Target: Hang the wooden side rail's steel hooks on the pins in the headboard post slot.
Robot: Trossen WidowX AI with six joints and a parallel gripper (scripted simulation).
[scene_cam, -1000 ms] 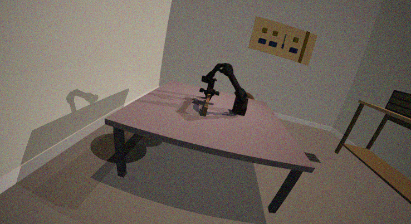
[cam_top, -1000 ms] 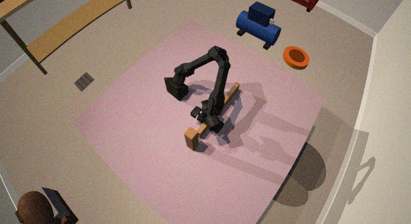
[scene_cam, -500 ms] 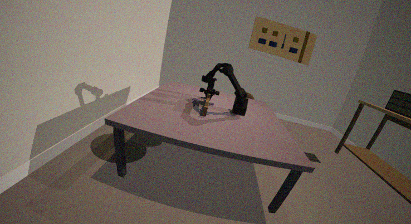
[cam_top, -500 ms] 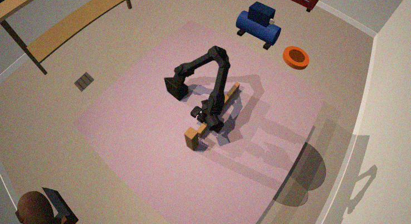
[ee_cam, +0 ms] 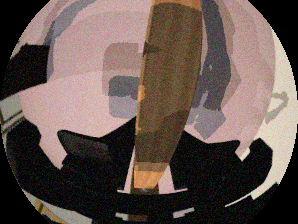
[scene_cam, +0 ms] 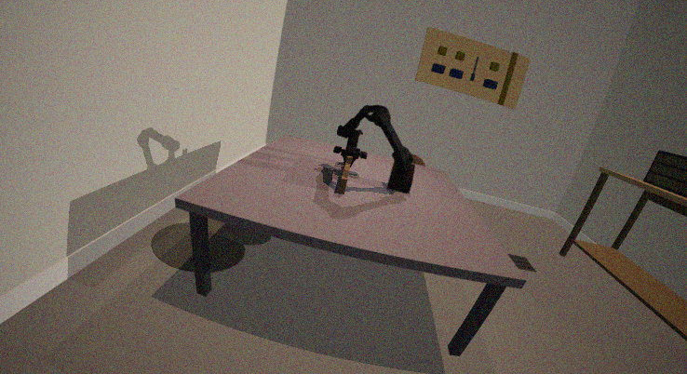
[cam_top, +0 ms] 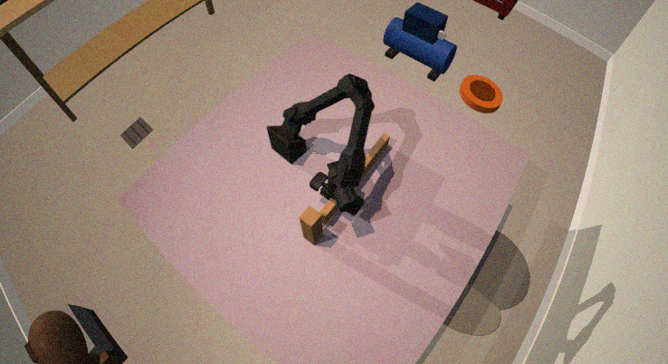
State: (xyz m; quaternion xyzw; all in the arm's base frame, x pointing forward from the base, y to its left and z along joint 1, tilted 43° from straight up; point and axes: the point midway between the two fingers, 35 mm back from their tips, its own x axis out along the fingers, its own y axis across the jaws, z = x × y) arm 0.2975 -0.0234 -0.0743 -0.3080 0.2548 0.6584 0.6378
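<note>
My gripper tip is now 140 mm to the left of the upright headboard post, 60 mm below it and 10 mm short of it.
</note>
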